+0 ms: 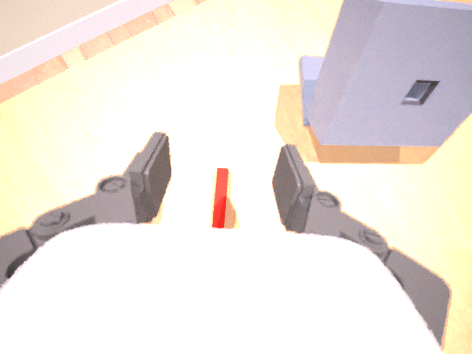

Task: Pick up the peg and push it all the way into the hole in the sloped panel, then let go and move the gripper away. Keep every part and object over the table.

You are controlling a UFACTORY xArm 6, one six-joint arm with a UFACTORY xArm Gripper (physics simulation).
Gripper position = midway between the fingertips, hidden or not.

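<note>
There is a red peg [222, 173] that I can see. I can see my gripper as well, at [224, 159].
</note>
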